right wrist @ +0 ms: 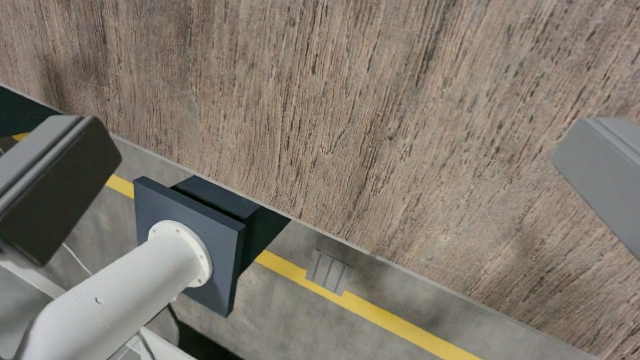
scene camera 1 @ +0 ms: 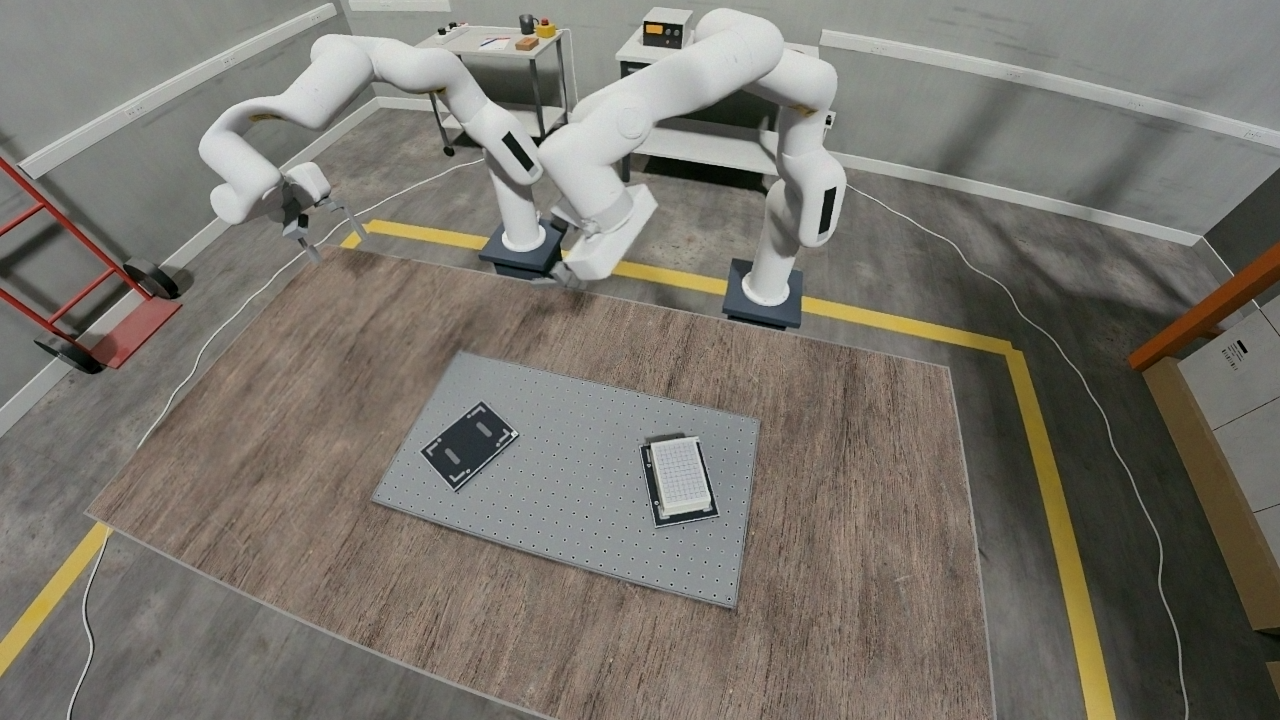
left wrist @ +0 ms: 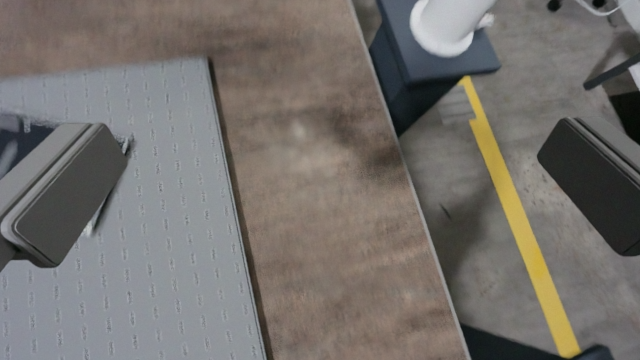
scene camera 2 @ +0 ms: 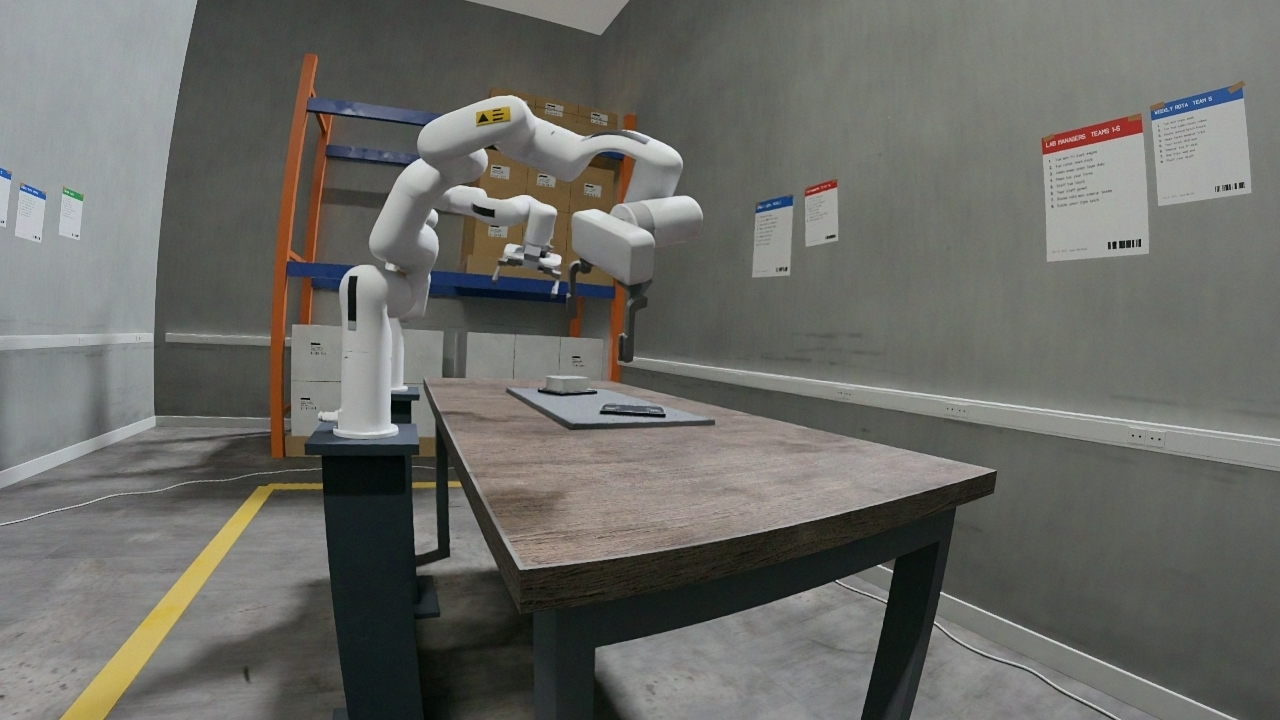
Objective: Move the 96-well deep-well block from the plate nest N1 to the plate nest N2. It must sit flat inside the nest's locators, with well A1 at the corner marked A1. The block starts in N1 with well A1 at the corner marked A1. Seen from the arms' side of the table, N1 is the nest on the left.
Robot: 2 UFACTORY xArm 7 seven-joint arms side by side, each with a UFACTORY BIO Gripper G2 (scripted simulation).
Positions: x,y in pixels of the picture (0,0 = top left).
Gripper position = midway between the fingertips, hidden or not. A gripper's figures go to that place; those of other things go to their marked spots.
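Labels:
The right gripper (scene camera 1: 342,251) is 119 cm from the lens. A white deep-well block (scene camera 1: 680,481) is 83 cm from the lens, the left gripper (scene camera 1: 562,251) 81 cm from the lens.

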